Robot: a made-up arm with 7 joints. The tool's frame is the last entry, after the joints. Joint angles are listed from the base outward. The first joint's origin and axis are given. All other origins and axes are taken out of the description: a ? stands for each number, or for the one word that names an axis. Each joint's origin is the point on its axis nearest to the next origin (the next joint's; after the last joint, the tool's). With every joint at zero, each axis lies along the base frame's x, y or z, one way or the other. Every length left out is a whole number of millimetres.
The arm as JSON. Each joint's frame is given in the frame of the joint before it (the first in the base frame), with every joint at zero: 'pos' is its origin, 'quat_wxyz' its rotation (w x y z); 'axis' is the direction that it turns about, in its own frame. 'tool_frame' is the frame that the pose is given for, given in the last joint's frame.
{
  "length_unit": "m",
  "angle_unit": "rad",
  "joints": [
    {
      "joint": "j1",
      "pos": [
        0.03,
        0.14,
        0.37
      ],
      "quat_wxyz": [
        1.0,
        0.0,
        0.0,
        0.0
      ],
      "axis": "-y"
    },
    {
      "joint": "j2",
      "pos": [
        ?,
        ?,
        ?
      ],
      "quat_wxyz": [
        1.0,
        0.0,
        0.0,
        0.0
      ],
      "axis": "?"
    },
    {
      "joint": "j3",
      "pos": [
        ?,
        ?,
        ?
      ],
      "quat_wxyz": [
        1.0,
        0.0,
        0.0,
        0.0
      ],
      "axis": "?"
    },
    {
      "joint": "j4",
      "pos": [
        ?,
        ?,
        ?
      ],
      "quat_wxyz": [
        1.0,
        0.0,
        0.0,
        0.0
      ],
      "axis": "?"
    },
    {
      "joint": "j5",
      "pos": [
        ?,
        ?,
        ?
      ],
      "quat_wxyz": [
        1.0,
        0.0,
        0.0,
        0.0
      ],
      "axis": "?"
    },
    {
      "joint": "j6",
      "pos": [
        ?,
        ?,
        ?
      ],
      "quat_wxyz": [
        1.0,
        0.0,
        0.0,
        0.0
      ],
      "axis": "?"
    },
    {
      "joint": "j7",
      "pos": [
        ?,
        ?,
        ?
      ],
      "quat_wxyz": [
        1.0,
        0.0,
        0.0,
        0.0
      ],
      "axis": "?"
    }
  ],
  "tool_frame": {
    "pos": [
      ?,
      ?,
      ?
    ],
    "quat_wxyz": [
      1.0,
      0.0,
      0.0,
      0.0
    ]
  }
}
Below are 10 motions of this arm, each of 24 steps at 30 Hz.
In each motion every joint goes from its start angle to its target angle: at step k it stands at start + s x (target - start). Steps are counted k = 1, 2, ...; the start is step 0. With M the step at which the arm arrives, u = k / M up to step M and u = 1 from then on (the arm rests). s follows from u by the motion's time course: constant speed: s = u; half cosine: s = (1 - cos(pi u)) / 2; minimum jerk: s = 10 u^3 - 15 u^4 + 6 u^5.
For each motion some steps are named. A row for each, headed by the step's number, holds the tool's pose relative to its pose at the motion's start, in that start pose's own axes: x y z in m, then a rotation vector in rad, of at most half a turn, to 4 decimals.
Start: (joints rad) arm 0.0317 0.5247 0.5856 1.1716 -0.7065 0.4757 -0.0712
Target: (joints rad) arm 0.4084 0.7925 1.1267 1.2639 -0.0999 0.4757 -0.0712
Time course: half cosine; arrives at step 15
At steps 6, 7, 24:
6: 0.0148 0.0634 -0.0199 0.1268 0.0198 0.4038
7: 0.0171 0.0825 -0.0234 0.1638 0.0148 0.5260
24: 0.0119 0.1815 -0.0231 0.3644 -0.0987 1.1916

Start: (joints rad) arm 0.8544 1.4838 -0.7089 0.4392 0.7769 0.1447 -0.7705
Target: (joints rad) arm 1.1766 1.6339 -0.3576 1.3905 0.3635 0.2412 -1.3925
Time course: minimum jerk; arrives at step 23
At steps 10, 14, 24:
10: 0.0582 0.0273 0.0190 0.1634 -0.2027 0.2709
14: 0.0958 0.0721 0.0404 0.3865 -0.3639 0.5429
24: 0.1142 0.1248 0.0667 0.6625 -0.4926 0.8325

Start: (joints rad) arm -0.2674 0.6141 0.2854 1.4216 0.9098 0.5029 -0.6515
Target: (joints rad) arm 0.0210 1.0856 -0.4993 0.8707 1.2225 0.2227 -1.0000
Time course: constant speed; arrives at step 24
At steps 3, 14, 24:
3: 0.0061 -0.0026 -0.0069 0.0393 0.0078 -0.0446
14: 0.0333 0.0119 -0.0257 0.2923 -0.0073 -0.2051
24: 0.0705 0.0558 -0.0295 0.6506 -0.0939 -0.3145

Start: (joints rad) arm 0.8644 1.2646 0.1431 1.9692 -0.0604 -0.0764 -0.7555
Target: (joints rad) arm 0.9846 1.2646 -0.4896 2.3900 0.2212 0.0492 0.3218
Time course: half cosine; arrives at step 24
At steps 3, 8, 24:
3: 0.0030 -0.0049 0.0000 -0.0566 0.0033 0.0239
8: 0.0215 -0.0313 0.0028 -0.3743 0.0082 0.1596
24: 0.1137 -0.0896 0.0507 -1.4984 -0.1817 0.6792

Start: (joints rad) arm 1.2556 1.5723 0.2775 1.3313 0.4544 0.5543 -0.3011
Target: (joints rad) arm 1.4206 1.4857 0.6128 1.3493 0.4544 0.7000 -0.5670
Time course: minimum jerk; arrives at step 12
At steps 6, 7, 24:
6: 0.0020 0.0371 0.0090 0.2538 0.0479 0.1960
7: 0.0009 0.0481 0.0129 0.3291 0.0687 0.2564
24: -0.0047 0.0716 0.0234 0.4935 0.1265 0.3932

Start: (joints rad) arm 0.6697 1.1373 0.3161 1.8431 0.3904 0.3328 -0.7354
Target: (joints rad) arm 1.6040 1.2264 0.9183 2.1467 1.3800 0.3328 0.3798
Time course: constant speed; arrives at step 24
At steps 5, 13, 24:
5: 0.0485 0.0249 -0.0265 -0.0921 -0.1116 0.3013
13: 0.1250 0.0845 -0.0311 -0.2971 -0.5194 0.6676
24: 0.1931 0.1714 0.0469 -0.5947 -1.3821 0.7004

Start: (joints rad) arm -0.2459 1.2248 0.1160 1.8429 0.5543 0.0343 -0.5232
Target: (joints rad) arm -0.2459 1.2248 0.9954 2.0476 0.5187 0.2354 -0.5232
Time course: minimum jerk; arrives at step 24
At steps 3, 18, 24:
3: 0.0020 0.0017 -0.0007 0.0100 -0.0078 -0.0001
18: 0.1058 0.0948 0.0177 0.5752 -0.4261 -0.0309
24: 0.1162 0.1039 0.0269 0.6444 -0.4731 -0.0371

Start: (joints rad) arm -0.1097 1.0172 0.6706 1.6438 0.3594 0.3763 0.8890
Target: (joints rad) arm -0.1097 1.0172 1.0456 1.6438 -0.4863 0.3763 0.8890
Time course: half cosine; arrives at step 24
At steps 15, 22, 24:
15: -0.0007 0.0455 0.0657 0.4642 0.3476 -0.3048
22: 0.0009 0.0572 0.1003 0.6638 0.5182 -0.3931
24: 0.0010 0.0577 0.1024 0.6754 0.5286 -0.3975

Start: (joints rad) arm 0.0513 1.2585 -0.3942 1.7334 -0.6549 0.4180 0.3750
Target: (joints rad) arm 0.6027 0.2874 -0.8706 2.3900 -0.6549 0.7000 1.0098
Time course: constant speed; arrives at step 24
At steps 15, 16, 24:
15: 0.2005 0.0606 0.0222 0.0065 -0.7247 0.3074
16: 0.2114 0.0683 0.0294 0.0147 -0.7810 0.3101
24: 0.2760 0.1246 0.1100 0.1114 -1.2407 0.2340

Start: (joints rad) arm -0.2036 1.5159 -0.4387 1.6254 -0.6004 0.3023 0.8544
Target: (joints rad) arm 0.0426 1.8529 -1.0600 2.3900 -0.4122 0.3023 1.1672
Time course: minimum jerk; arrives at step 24
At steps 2, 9, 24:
2: 0.0006 0.0001 0.0004 -0.0013 -0.0022 -0.0031
9: 0.0317 -0.0012 0.0244 -0.0891 -0.1146 -0.1647
24: 0.0986 -0.0605 0.1061 -0.4706 -0.4212 -0.5107

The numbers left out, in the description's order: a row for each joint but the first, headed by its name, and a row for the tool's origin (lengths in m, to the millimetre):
j2: xyz 0.03 0.0 0.0, axis +x
j3: xyz 0.0 0.01 -0.26, axis +z
j4: xyz -0.01 0.03 0.0, axis -y
j5: xyz 0.0 0.0 -0.2, axis +z
j6: xyz -0.03 -0.04 0.0, axis +y
j7: xyz 0.0 0.0 0.02, axis -x
tool: xyz 0.0 0.03 -0.03

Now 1 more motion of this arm.
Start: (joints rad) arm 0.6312 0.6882 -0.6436 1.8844 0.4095 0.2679 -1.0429
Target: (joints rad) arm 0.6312 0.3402 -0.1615 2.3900 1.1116 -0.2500 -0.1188
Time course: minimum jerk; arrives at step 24
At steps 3, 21, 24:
3: 0.0014 -0.0011 -0.0001 -0.0150 0.0003 0.0261
21: 0.1167 -0.0127 0.0361 -0.7372 -0.7594 1.3734
24: 0.1185 -0.0116 0.0375 -0.7436 -0.7832 1.3889

